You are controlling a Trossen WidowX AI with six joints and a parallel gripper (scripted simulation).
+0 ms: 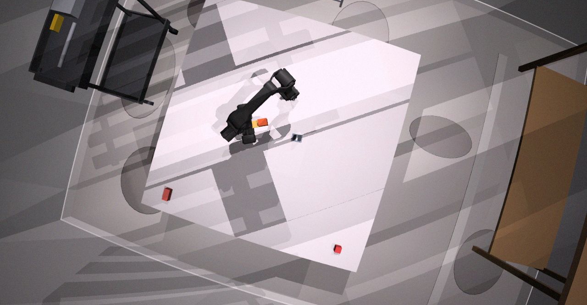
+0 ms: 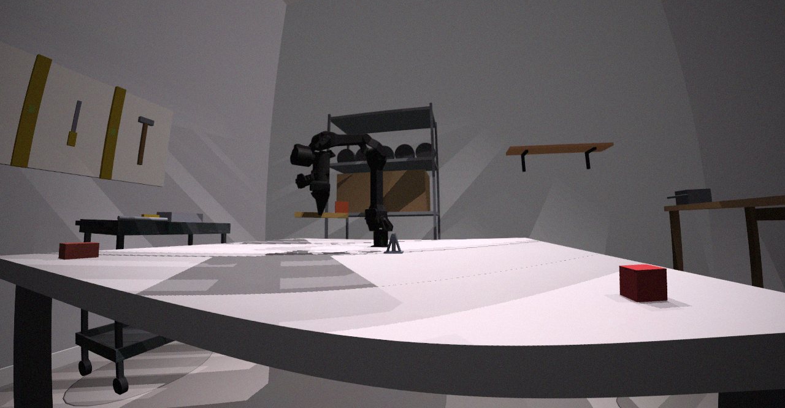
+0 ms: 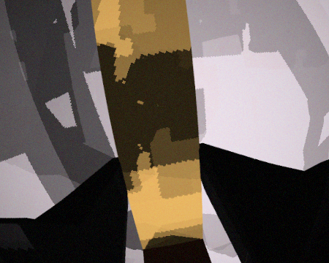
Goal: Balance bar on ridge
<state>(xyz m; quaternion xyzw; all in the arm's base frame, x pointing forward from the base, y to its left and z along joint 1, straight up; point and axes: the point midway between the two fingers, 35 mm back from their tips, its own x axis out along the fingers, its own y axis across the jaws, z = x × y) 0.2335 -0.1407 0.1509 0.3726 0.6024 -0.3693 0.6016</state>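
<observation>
Right now my gripper tip is 24 cm to the right of the ridge, 6 cm above it and 1 cm past it.
</observation>
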